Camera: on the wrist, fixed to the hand. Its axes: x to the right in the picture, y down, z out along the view.
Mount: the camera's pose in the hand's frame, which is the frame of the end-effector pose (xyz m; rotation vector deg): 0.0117 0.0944 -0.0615 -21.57 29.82 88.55
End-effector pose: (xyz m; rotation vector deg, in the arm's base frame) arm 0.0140 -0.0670 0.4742 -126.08 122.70 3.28
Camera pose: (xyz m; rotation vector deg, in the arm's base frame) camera -0.0814 -0.0858 0.5323 1.85 -148.69 1.90
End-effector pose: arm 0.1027 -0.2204 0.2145 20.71 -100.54 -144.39
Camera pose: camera 0.0961 -0.3124 0.2802 -16.01 -40.23 -75.38
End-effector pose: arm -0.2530 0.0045 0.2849 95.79 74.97 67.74
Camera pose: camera -0.2785 -0.0082 0.3945 -104.81 17.03 -132.60
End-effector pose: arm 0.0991 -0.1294 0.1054 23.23 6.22 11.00
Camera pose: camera 0.0863 -0.0185 0.0863 -1.73 14.19 104.14
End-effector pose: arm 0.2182 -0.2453 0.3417 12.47 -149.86 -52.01
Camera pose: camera 0.2286 -0.2095 0.4486 -72.60 -77.74 -30.68
